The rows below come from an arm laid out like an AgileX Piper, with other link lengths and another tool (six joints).
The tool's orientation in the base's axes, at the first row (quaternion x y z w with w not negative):
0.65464 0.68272 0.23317 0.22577
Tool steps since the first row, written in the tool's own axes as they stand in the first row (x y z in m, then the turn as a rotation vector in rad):
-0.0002 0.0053 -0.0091 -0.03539 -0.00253 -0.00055
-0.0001 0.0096 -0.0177 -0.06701 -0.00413 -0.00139
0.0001 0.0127 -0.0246 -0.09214 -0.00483 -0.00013
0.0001 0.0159 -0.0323 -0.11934 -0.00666 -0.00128
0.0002 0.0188 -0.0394 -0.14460 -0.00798 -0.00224
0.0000 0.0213 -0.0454 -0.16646 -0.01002 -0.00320
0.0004 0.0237 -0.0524 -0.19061 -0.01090 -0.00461
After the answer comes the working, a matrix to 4 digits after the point.
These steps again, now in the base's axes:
-0.0014 -0.0002 0.0104 -0.00088 -0.03546 -0.00101
-0.0033 -0.0002 0.0199 -0.00137 -0.06713 -0.00124
-0.0051 0.0000 0.0272 -0.00012 -0.09223 -0.00259
-0.0073 -0.0001 0.0353 -0.00115 -0.11950 -0.00272
-0.0094 -0.0001 0.0426 -0.00175 -0.14480 -0.00270
-0.0111 -0.0003 0.0489 -0.00305 -0.16673 -0.00313
-0.0135 0.0000 0.0559 -0.00362 -0.19093 -0.00248

The tool's axes in the first row as the columns of a matrix, in the base's axes (rounded; the answer above uses it unrounded):
-0.0409 0.7886 0.6136
0.9992 0.0342 0.0228
-0.0030 0.6140 -0.7893

